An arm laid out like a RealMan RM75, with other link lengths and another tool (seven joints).
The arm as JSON. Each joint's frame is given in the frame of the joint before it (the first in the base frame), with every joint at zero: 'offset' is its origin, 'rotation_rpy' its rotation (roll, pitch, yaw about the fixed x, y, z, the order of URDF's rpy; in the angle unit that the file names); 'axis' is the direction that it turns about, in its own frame. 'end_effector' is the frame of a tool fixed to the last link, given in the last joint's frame.
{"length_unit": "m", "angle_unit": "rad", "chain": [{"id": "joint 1", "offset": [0.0, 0.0, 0.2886], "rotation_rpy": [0.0, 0.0, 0.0], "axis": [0.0, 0.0, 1.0]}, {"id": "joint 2", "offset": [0.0, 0.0, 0.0], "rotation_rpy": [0.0, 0.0, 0.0], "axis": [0.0, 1.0, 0.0]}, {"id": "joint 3", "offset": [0.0, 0.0, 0.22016], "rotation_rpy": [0.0, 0.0, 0.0], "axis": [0.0, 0.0, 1.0]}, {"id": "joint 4", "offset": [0.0, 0.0, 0.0], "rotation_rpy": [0.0, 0.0, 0.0], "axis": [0.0, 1.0, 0.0]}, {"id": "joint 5", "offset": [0.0, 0.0, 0.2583], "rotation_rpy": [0.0, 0.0, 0.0], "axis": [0.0, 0.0, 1.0]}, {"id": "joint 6", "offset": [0.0, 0.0, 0.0], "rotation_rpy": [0.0, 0.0, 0.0], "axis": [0.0, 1.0, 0.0]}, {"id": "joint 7", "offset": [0.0, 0.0, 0.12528], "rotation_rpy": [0.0, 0.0, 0.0], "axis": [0.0, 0.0, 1.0]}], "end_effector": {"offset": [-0.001, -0.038, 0.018], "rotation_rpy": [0.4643, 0.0, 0.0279]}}
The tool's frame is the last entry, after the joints.
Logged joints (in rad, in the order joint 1, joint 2, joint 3, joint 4, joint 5, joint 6, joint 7), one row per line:
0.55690 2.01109 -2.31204 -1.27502 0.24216 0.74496 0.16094
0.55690 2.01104 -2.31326 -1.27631 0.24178 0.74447 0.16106
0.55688 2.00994 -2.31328 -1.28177 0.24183 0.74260 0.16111
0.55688 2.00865 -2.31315 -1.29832 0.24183 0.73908 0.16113
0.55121 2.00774 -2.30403 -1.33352 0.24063 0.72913 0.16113
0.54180 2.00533 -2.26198 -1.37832 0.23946 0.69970 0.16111
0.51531 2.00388 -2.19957 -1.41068 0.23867 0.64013 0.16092
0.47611 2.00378 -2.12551 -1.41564 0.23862 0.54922 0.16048
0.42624 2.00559 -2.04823 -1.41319 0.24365 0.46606 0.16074
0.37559 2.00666 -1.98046 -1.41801 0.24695 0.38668 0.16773
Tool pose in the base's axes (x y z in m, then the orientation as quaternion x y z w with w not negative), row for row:
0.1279 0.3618 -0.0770 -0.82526 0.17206 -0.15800 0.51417
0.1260 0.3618 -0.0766 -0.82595 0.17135 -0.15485 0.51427
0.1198 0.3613 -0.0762 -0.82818 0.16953 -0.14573 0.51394
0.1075 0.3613 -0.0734 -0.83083 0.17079 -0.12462 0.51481
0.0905 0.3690 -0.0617 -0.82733 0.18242 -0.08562 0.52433
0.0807 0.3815 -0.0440 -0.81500 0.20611 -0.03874 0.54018
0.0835 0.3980 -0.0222 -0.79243 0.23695 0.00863 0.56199
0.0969 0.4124 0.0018 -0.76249 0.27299 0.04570 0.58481
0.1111 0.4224 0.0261 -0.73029 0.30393 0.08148 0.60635
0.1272 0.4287 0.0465 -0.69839 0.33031 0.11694 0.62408
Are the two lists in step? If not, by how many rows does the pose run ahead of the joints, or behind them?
The pose runs 1 row ahead of the joints: the pose in row i belongs to the joints in row i + 1.
